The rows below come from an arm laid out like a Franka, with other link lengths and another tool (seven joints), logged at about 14 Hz.
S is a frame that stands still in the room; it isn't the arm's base.
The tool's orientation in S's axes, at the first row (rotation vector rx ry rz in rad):
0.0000 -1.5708 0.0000
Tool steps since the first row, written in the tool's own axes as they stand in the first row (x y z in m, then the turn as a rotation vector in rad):
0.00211 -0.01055 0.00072 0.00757 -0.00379 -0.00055
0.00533 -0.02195 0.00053 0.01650 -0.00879 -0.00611
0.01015 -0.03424 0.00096 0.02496 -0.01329 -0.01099
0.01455 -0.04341 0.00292 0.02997 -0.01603 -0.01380
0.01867 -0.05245 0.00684 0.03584 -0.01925 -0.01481
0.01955 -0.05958 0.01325 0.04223 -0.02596 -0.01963
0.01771 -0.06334 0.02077 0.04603 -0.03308 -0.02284
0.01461 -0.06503 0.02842 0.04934 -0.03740 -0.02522
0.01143 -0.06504 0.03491 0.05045 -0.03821 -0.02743
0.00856 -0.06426 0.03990 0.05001 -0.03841 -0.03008
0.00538 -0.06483 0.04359 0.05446 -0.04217 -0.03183
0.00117 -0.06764 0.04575 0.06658 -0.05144 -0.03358
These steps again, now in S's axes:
-0.00072 -0.01055 0.00211 0.00055 -0.00379 0.00757
-0.00053 -0.02195 0.00533 0.00611 -0.00879 0.01650
-0.00096 -0.03424 0.01015 0.01099 -0.01329 0.02496
-0.00292 -0.04341 0.01455 0.01380 -0.01603 0.02997
-0.00684 -0.05245 0.01867 0.01481 -0.01925 0.03584
-0.01325 -0.05958 0.01955 0.01963 -0.02596 0.04223
-0.02077 -0.06334 0.01771 0.02284 -0.03308 0.04603
-0.02842 -0.06503 0.01461 0.02522 -0.03740 0.04934
-0.03491 -0.06504 0.01143 0.02743 -0.03821 0.05045
-0.03990 -0.06426 0.00856 0.03008 -0.03841 0.05001
-0.04359 -0.06483 0.00538 0.03183 -0.04217 0.05446
-0.04575 -0.06764 0.00117 0.03358 -0.05144 0.06658

